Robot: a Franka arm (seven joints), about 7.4 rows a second.
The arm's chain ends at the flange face. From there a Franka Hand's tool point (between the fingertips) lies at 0.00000 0.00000 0.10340 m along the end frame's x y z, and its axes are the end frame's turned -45 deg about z.
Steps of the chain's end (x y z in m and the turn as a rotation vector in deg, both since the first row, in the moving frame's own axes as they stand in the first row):
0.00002, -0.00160, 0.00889, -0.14, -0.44, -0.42
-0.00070, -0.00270, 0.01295, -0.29, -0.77, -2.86
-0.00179, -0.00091, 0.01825, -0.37, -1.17, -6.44
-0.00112, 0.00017, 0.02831, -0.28, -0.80, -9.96
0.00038, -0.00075, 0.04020, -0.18, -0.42, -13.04
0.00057, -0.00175, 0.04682, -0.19, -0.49, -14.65
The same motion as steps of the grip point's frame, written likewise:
0.00040, -0.00150, 0.00889, 0.21, -0.41, -0.42
0.00005, -0.00298, 0.01294, 0.34, -0.75, -2.86
-0.00264, -0.00282, 0.01823, 0.57, -1.09, -6.44
-0.00234, -0.00121, 0.02830, 0.37, -0.76, -9.96
0.00001, -0.00048, 0.04020, 0.17, -0.42, -13.04
0.00073, -0.00110, 0.04682, 0.21, -0.48, -14.65

